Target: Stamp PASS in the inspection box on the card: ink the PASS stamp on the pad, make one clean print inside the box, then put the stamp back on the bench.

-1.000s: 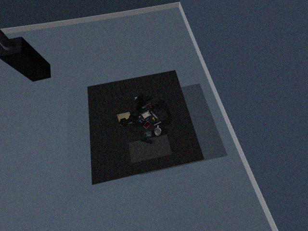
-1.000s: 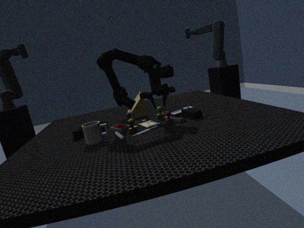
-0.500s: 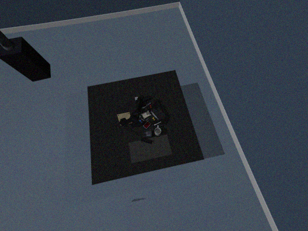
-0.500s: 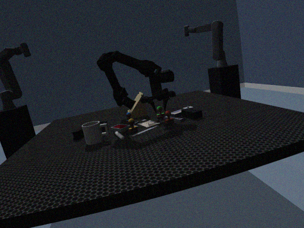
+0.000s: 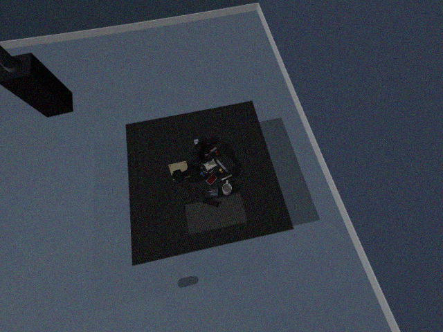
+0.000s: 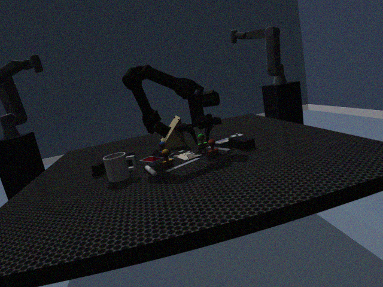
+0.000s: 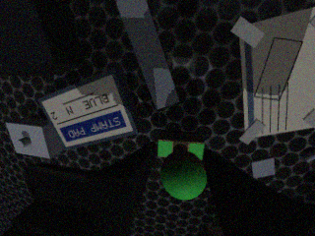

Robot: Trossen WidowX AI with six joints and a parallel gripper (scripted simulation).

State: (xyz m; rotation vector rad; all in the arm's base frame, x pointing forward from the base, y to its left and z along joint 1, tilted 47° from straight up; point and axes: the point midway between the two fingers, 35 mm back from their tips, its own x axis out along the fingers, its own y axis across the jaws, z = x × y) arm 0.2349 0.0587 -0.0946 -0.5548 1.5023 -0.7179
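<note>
Right now my gripper tip is 230 mm to the left of the red ink pad, 30 mm short of it and 20 mm above it. Also, from my gripper tip: blue-labelled box (90 mm to the left, 30 mm ahead, 10 mm below); then green-knobbed stamp (right at my gripper tip); then grey bar (100 mm ahead, 30 mm to the left, 20 mm below).
</note>
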